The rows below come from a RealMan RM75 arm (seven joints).
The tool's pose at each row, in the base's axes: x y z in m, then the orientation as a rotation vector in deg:
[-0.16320 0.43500 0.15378 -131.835 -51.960 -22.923]
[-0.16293 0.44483 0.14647 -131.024 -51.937 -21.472]
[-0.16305 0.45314 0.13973 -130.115 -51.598 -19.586]
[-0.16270 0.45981 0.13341 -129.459 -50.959 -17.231]
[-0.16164 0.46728 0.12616 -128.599 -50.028 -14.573]
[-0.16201 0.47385 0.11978 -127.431 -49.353 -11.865]
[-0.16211 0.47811 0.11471 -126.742 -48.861 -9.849]
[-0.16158 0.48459 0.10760 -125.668 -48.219 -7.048]
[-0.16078 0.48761 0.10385 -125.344 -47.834 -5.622]
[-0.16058 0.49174 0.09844 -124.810 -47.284 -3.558]
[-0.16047 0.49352 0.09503 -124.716 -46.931 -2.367]
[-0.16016 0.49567 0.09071 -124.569 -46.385 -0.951]
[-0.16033 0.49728 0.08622 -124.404 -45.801 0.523]
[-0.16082 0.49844 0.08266 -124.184 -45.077 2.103]
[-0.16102 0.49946 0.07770 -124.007 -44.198 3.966]
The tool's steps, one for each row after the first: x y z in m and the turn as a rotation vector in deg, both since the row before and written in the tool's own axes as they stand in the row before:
[0.00165 -0.00217 0.01195 1.255 -0.595 0.268]
[0.00098 -0.00160 0.01053 1.539 -0.735 0.589]
[0.00079 -0.00032 0.00916 1.513 -1.032 0.971]
[0.00149 0.00043 0.01035 1.822 -1.078 1.227]
[0.00051 -0.00021 0.00915 2.047 -1.137 1.012]
[0.00020 0.00070 0.00658 1.342 -0.926 0.787]
[0.00122 0.00135 0.00946 1.937 -1.297 1.047]
[0.00096 0.00138 0.00458 0.783 -0.710 0.626]
[0.00063 0.00160 0.00659 1.176 -1.026 0.889]
[0.00003 0.00147 0.00356 0.482 -0.637 0.591]
[0.00018 0.00205 0.00438 0.624 -0.705 0.781]
[-0.00046 0.00220 0.00421 0.653 -0.731 0.823]
[-0.00064 0.00165 0.00333 0.749 -0.742 0.940]
[-0.00073 0.00291 0.00408 0.797 -0.892 1.151]

